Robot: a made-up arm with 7 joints.
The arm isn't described. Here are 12 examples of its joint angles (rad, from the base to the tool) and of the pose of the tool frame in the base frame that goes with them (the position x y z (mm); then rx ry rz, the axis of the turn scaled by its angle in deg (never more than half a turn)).
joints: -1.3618 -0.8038 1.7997 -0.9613 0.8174 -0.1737 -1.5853
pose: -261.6 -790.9 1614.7 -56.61 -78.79 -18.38
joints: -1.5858 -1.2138 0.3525 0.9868 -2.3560 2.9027 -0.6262
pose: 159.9 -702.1 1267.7 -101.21 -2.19 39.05
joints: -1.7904 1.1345 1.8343 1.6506 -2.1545 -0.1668 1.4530
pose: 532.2 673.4 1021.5 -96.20 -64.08 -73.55
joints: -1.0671 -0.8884 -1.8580 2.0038 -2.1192 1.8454 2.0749
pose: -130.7 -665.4 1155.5 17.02 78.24 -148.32
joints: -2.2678 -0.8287 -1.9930 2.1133 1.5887 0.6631 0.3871
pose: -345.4 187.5 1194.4 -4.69 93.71 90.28
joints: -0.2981 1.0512 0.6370 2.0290 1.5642 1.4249 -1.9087
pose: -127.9 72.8 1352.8 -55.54 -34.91 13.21
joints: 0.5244 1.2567 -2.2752 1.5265 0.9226 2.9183 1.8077
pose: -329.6 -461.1 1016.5 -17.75 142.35 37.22
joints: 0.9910 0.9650 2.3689 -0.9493 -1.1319 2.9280 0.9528
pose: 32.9 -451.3 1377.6 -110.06 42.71 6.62
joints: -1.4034 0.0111 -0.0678 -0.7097 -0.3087 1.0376 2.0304
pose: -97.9 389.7 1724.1 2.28 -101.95 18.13
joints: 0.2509 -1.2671 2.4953 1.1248 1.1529 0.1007 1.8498
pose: 479.6 297.4 1576.4 34.57 -110.27 -44.48
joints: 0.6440 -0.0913 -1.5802 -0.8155 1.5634 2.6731 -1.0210
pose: 136.9 3.6 1731.2 19.56 -158.34 -13.55
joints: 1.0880 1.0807 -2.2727 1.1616 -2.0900 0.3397 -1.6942
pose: 93.4 -1013.6 1292.7 -54.37 148.17 46.31
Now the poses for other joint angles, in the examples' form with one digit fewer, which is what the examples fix.
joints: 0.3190 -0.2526 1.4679 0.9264 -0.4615 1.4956 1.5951
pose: 182 142 1881 83.3 40.9 89.5
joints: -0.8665 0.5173 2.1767 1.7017 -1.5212 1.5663 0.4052
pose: -393 603 1409 -92.6 -45.1 71.2
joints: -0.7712 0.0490 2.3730 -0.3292 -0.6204 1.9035 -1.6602
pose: -147 -337 1705 -7.4 -84.4 -63.7
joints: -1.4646 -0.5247 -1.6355 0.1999 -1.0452 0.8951 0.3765
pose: 115 -601 1804 76.1 -53.1 117.3
